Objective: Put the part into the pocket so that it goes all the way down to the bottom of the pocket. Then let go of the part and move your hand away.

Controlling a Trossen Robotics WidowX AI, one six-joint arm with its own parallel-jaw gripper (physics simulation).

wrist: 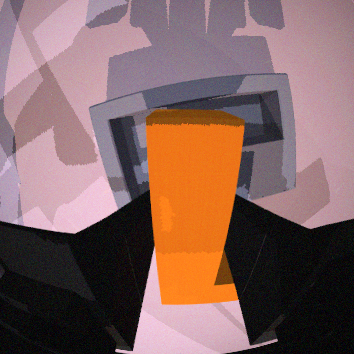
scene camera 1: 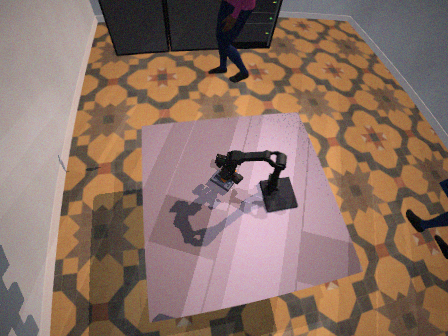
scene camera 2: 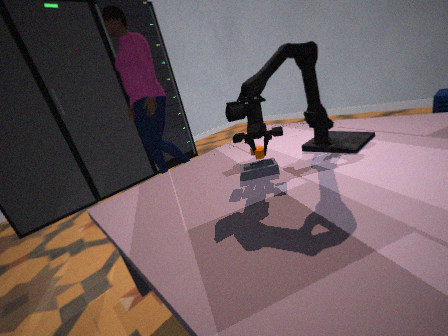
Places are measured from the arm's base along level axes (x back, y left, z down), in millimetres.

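Where they show: gripper, between the fingertips: (wrist: 186,195) (scene camera 1: 227,177) (scene camera 2: 261,156); arm's base, origin of its link: (scene camera 1: 271,187) (scene camera 2: 321,141).
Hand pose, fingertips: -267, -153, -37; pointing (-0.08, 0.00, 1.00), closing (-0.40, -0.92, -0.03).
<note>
Each offset is from my fingertips to the top centre of the thing, as dx, dy, dz. Level surfaces: height alone.
My gripper (scene camera 1: 229,175) (scene camera 2: 259,148) (wrist: 186,195) is shut on the orange part. The orange part @(+5, -18, -36) (scene camera 2: 259,153) (wrist: 195,165) stands upright between the black fingertips; in scene camera 1 the arm mostly hides it. The grey block with the pocket @(-25, -6, +25) (scene camera 1: 227,187) (scene camera 2: 260,174) (wrist: 275,175) lies on the pink surface below. In scene camera 2 a gap shows between the part's underside and the block's top. In the wrist view the block is turned relative to the part, and dark pocket openings show at the part's left and right. The part hides the pocket's middle, and the fingers hide its near side.
The arm's black base plate (scene camera 1: 287,199) (scene camera 2: 340,142) stands on the pink table top @(dz +61) (scene camera 1: 250,260) (scene camera 2: 150,205), beside the block. Dark cabinets (scene camera 1: 195,30) (scene camera 2: 45,125) and a person in pink (scene camera 1: 230,47) (scene camera 2: 142,75) are beyond the table. Another person's leg (scene camera 1: 432,221) shows at the right edge.
</note>
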